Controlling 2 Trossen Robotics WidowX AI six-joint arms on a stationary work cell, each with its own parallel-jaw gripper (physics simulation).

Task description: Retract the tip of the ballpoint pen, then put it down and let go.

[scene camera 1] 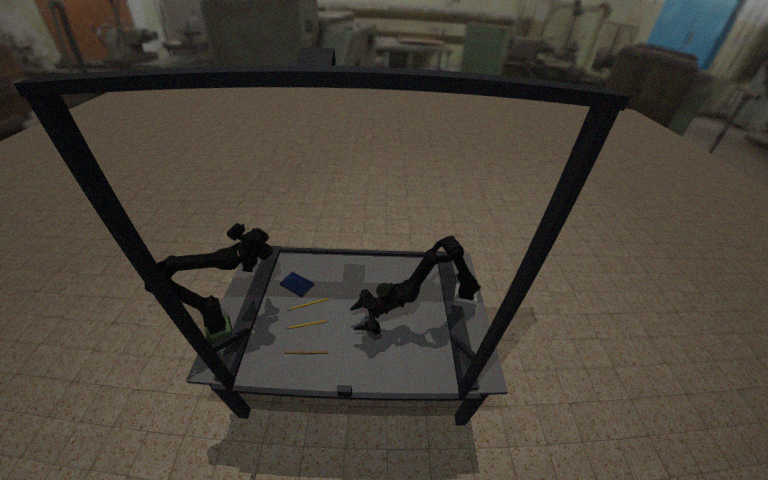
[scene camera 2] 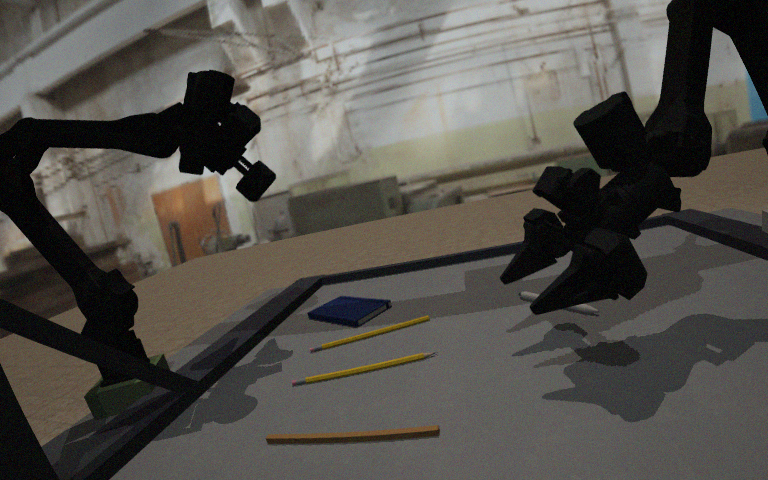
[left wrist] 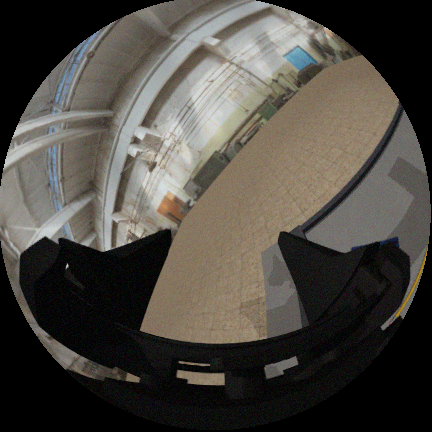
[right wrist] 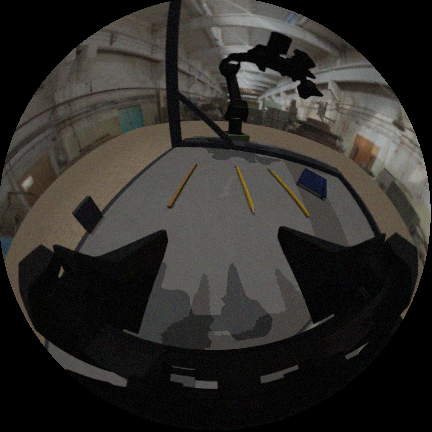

Labels:
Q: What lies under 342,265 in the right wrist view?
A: My right gripper.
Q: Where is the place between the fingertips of my right gripper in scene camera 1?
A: At 351,319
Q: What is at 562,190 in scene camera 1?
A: A frame post.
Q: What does my left gripper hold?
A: Nothing.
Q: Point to a raised dark rim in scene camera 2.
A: At 116,443

